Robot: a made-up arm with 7 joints.
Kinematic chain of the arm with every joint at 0, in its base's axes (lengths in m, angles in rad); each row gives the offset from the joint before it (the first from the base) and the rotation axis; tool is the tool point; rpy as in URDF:
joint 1: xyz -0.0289 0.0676 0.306 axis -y
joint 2: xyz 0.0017 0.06 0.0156 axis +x
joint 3: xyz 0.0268 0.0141 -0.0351 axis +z
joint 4: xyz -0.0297 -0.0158 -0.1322 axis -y
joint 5: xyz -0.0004 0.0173 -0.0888 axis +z
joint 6: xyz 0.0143 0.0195 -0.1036 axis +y
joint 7: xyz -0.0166 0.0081 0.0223 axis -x
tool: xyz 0.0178 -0.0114 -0.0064 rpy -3.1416 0 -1.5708
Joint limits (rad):
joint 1: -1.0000..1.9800
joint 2: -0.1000..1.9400
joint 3: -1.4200..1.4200
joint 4: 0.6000..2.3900
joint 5: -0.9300..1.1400
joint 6: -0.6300..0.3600
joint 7: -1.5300..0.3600
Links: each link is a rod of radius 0.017 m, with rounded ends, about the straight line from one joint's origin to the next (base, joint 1, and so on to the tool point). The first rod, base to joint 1, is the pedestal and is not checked.
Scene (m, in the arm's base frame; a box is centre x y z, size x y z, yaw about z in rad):
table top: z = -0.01
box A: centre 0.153 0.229 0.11 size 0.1 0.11 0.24 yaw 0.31
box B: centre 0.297 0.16 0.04 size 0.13 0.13 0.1 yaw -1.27
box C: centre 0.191 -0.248 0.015 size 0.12 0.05 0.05 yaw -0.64
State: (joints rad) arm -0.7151 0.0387 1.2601 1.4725 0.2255 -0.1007 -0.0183
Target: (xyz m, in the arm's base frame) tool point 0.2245 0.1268 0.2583
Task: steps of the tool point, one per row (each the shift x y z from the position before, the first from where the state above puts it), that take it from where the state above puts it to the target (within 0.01 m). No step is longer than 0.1 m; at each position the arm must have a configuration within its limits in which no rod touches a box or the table.
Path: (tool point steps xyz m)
1: 0.0237 0.0105 -0.0128
2: 0.0166 0.0012 -0.0165
3: 0.0054 -0.0056 -0.0184
4: -0.0079 -0.0090 -0.0167
5: 0.0286 -0.0456 -0.0340
6: 0.0466 -0.0544 -0.0189
7: 0.0556 -0.0594 0.0039
8: 0.0528 -0.0604 0.0282
9: 0.0513 0.0165 0.0566
10: 0.0308 0.0188 0.0652
11: 0.0097 0.0196 0.0667

